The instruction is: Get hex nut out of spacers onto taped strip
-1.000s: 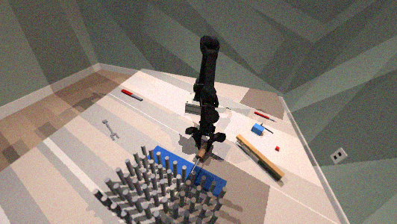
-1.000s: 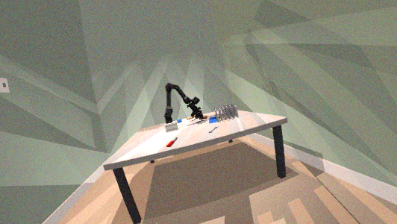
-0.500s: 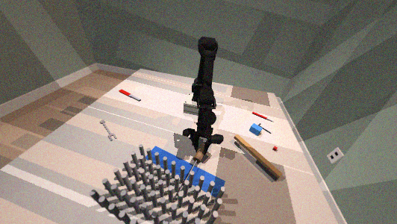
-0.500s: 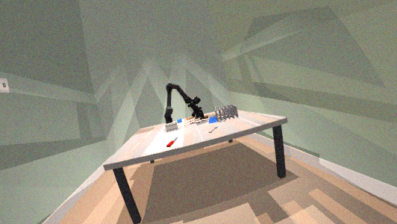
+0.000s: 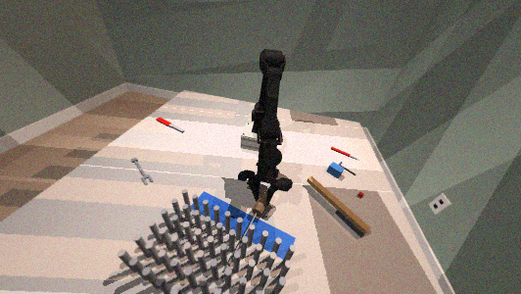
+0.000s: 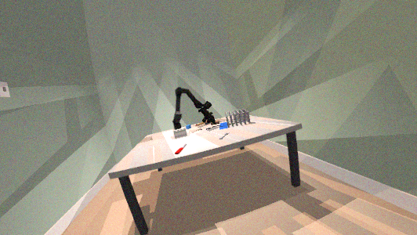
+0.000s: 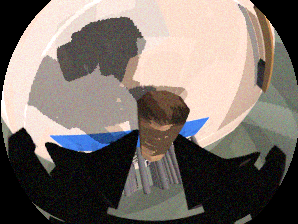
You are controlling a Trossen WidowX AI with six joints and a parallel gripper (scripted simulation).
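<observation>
The blue taped strip is 7 cm ahead of my gripper tip, 6 cm to the right of it and 4 cm below it. The rest, counted from my gripper tip: small red cube 15 cm behind, 40 cm to the left, 3 cm below; blue block 26 cm behind, 31 cm to the left, 2 cm below; hook tool 10 cm ahead, 3 cm to the right.
</observation>
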